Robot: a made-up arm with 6 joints. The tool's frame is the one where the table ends. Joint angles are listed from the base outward.
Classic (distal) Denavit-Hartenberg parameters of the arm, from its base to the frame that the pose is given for. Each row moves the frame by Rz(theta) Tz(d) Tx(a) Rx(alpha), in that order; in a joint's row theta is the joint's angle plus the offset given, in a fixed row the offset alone. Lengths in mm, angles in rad.
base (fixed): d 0, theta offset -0.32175, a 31.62, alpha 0
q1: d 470, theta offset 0.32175, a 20, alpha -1.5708
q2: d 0, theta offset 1.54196, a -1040.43, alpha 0
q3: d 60, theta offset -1.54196, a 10, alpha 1.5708
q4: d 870, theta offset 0, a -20, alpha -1.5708
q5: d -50, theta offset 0, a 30, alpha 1.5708
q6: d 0, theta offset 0.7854, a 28.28, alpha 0
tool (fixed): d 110, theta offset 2.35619, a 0, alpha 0
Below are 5 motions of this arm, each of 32 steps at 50 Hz.
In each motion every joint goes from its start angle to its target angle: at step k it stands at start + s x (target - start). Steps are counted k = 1, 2, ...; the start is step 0. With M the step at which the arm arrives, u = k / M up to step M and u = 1 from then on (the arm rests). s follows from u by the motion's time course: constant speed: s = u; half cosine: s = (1 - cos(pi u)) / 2; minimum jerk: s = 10 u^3 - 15 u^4 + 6 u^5.
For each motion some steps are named. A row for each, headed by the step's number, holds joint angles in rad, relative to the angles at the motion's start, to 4 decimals.
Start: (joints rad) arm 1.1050 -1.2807 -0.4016 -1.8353 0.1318 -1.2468
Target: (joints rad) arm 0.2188 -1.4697 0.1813 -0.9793 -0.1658 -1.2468
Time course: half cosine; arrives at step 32
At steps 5, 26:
5: -0.0523 -0.0112 0.0344 0.0505 -0.0176 0.0000
26: -0.8115 -0.1731 0.5338 0.7839 -0.2725 0.0000

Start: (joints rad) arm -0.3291 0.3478 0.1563 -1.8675 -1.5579 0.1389
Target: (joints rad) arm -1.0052 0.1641 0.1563 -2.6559 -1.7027 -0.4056
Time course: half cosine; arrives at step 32
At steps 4, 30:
4: -0.0257 -0.0070 0.0000 -0.0300 -0.0055 -0.0207
30: -0.6696 -0.1819 0.0000 -0.7808 -0.1434 -0.5393

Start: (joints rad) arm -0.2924 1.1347 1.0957 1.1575 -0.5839 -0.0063
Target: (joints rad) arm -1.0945 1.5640 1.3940 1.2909 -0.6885 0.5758
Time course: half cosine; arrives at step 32
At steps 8, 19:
8: -0.1175 0.0629 0.0437 0.0195 -0.0153 0.0852
19: -0.5175 0.2770 0.1924 0.0861 -0.0675 0.3755

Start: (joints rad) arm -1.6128 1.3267 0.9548 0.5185 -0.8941 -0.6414
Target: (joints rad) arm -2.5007 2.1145 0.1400 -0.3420 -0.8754 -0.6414
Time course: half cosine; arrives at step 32
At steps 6, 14, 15, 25, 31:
6: -0.0748 0.0664 -0.0687 -0.0725 0.0016 0.0000
14: -0.3573 0.3171 -0.3279 -0.3463 0.0075 0.0000
15: -0.4004 0.3553 -0.3675 -0.3881 0.0084 0.0000
25: -0.7871 0.6984 -0.7223 -0.7628 0.0166 0.0000
31: -0.8858 0.7859 -0.8128 -0.8584 0.0187 0.0000

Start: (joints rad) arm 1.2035 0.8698 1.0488 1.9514 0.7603 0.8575
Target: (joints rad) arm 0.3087 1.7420 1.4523 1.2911 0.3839 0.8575
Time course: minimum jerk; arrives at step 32
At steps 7, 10, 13, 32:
7: -0.0656 0.0640 0.0296 -0.0484 -0.0276 0.0000
10: -0.1611 0.1570 0.0726 -0.1189 -0.0678 0.0000
13: -0.2938 0.2863 0.1325 -0.2168 -0.1236 0.0000
32: -0.8948 0.8722 0.4035 -0.6603 -0.3764 0.0000

